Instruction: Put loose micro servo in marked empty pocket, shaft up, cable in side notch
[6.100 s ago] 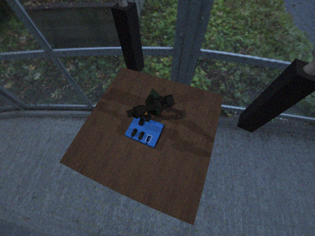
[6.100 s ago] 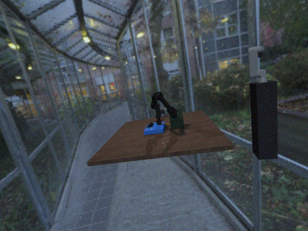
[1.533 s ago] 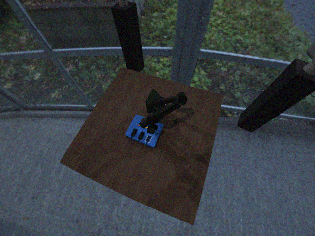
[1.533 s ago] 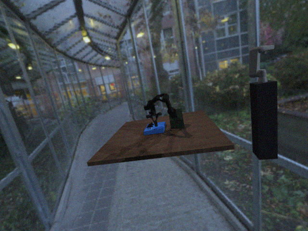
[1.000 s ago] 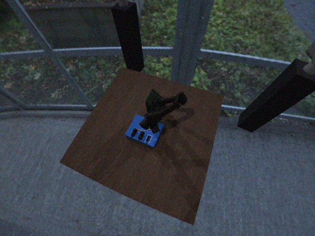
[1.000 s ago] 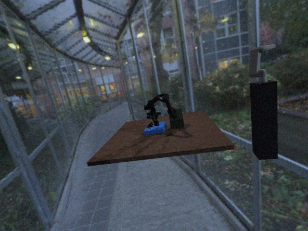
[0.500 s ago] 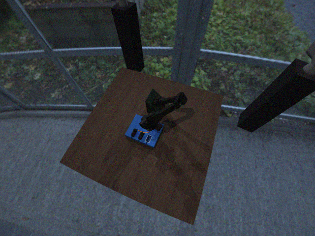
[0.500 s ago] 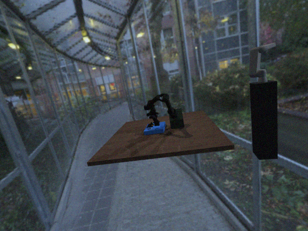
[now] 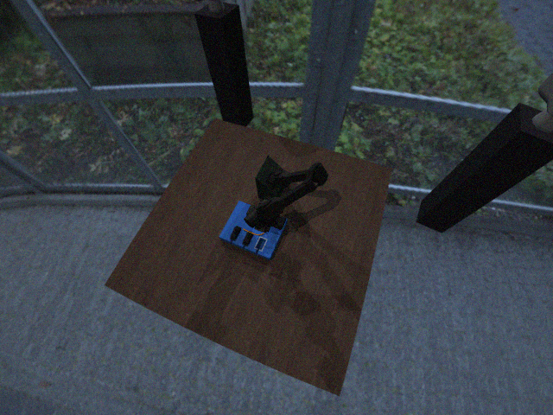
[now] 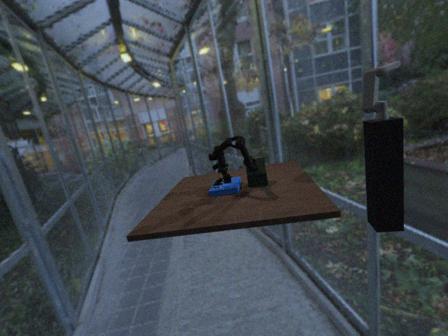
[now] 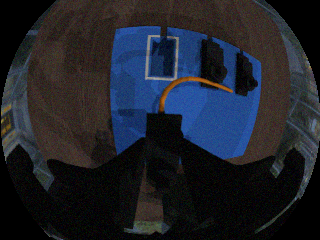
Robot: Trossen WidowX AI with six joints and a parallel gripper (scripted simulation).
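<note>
The blue deck is 1 cm behind my gripper tip, 8 cm to the right of it and 10 cm below it.
</note>
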